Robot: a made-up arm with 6 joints. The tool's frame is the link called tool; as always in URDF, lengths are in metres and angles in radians. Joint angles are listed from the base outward. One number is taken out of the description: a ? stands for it. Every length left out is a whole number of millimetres.
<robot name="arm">
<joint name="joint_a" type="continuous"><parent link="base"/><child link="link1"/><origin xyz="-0.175 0.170 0.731" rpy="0.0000 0.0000 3.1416"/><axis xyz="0 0 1"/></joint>
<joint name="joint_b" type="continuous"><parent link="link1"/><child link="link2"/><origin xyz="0.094 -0.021 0.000" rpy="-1.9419 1.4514 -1.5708"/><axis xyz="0 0 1"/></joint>
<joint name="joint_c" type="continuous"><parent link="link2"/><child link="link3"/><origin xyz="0.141 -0.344 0.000" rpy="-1.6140 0.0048 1.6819"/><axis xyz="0 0 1"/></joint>
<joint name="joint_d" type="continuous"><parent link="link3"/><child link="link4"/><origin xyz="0.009 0.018 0.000" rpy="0.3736 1.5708 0.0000"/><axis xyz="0 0 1"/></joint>
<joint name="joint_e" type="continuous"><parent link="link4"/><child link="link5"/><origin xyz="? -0.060 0.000" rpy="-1.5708 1.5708 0.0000"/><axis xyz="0 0 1"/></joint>
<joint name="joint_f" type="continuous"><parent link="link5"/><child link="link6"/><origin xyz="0.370 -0.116 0.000" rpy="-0.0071 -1.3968 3.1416"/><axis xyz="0 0 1"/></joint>
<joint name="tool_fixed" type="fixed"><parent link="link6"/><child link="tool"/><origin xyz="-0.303 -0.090 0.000" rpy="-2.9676 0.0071 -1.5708"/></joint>
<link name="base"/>
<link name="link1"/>
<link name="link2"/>
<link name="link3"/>
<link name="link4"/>
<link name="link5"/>
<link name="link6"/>
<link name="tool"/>
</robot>
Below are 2 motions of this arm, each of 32 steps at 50 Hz.
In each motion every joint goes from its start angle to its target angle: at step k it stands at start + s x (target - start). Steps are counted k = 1, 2, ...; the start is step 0. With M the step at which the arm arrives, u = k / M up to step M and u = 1 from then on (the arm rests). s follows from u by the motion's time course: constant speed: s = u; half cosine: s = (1 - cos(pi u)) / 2; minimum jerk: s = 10 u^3 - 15 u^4 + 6 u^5.
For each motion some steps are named. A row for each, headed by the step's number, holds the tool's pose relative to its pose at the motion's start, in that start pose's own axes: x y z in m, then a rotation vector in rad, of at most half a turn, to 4 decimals.
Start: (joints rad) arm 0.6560 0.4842 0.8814 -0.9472 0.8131 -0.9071
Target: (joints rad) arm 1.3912 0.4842 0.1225 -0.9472 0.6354 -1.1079
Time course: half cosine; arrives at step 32
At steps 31, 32:
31: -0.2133 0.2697 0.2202 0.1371 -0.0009 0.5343
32: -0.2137 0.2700 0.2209 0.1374 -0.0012 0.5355

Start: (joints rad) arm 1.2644 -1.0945 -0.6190 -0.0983 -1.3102 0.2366
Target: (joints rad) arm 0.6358 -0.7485 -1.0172 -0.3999 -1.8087 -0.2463
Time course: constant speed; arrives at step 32
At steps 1, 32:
1: 0.0030 -0.0071 -0.0106 -0.0158 0.0041 -0.0025
32: 0.2085 -0.1916 -0.1988 -0.2322 0.0396 -0.1834

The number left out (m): -0.120
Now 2 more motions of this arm.
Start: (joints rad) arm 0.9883 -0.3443 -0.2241 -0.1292 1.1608 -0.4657
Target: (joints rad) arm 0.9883 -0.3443 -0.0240 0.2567 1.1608 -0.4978
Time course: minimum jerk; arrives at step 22
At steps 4, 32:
4: 0.0034 0.0098 0.0074 0.0180 -0.0074 0.0017
32: 0.0754 0.1737 0.2030 0.3804 -0.2041 0.0351

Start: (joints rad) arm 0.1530 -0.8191 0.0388 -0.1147 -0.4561 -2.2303
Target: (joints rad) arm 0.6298 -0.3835 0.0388 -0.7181 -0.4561 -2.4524
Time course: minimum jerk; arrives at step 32
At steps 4, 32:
4: 0.0082 0.0015 0.0038 0.0025 -0.0142 -0.0020
32: 0.3622 0.0867 0.3863 0.1875 -0.8339 -0.0965

